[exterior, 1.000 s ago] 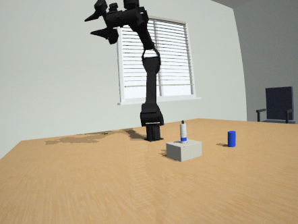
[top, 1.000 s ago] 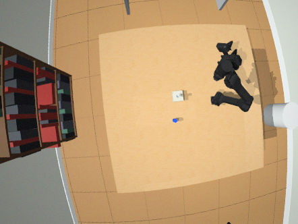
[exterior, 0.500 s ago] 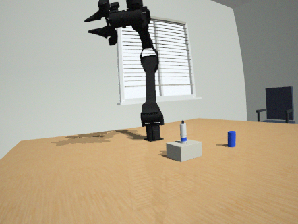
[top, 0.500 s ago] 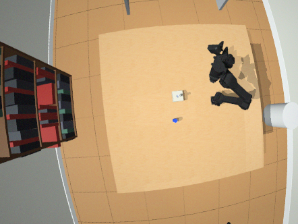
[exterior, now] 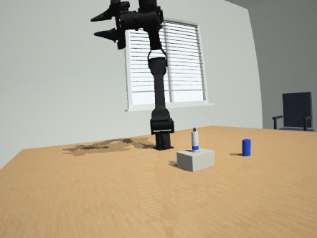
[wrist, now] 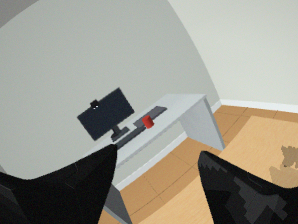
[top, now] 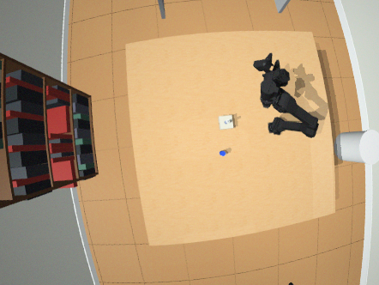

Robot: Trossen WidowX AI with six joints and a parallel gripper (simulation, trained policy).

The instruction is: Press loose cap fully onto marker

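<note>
My gripper tip is 420 mm above the blue cap, 400 mm to the right of it and 220 mm short of it. From my gripper tip the other things lie so: pale holder block 420 mm below, 230 mm to the left, 180 mm ahead.
</note>
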